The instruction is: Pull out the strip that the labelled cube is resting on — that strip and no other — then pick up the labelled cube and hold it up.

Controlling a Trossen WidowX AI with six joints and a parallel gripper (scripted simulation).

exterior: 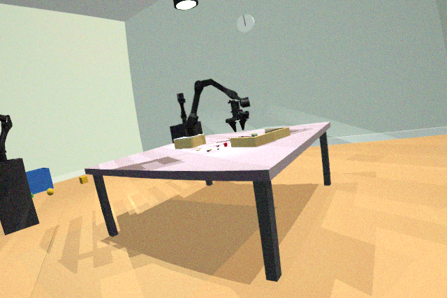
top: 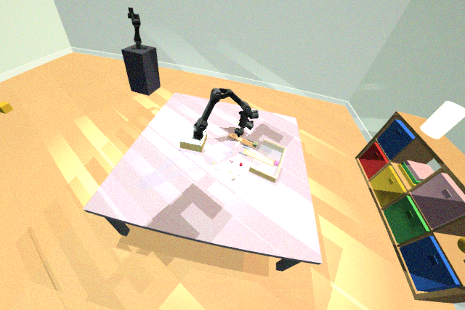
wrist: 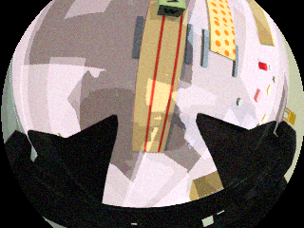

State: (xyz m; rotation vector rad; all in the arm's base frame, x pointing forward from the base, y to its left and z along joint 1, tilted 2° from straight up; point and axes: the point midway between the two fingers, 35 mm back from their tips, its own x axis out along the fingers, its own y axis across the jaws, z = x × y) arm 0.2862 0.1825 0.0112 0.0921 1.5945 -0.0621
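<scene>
The orange-dotted strip is 190 mm ahead of my gripper tip, 140 mm to the right of it and 50 mm below it. Also, from my gripper tip: small red piece 70 mm ahead, 260 mm to the right, 40 mm below.
</scene>
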